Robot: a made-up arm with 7 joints.
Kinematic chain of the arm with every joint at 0, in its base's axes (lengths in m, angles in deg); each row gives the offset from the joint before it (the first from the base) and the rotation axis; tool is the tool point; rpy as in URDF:
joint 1: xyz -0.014 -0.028 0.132 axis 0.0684 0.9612 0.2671
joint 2: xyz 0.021 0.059 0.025 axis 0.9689 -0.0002 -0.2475
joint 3: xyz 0 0.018 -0.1 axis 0.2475 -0.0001 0.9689
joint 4: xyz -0.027 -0.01 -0.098 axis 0.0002 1 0
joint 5: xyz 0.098 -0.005 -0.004 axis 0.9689 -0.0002 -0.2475
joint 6: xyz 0.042 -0.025 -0.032 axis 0.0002 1 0
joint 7: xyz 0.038 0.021 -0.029 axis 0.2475 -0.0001 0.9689
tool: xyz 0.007 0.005 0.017 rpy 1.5 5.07 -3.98
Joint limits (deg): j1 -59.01..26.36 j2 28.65..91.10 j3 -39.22..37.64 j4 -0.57..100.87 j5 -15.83..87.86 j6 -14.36..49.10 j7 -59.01..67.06
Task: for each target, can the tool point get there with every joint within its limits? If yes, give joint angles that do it. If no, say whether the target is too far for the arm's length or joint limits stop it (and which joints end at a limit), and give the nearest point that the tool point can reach.
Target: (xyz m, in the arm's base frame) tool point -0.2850 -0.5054 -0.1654
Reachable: no: too far | nearest point -0.0355 0.0404 -0.1392 | short by 0.601 m
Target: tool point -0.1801 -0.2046 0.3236
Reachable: no: joint limits stop it (at a limit: joint 1, joint 2, joint 3, joint 4, joint 5, joint 6) | nearest point 0.0289 0.1847 0.3861 | short by 0.446 m
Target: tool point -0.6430 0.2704 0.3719
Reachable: no: too far | nearest point -0.2027 0.3125 0.0318 | short by 0.558 m
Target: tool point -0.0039 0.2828 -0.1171
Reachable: yes | joints 6.81 33.79 26.28 54.21 29.39 43.07 56.55
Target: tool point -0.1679 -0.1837 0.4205
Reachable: no: joint limits stop it (at a limit: joint 1, joint 2, joint 3, joint 4, joint 5, joint 6) | nearest point 0.0283 0.1850 0.3868 | short by 0.419 m
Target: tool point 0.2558 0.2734 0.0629
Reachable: yes | joints -44.09 58.15 -16.99 51.41 28.80 16.24 47.28
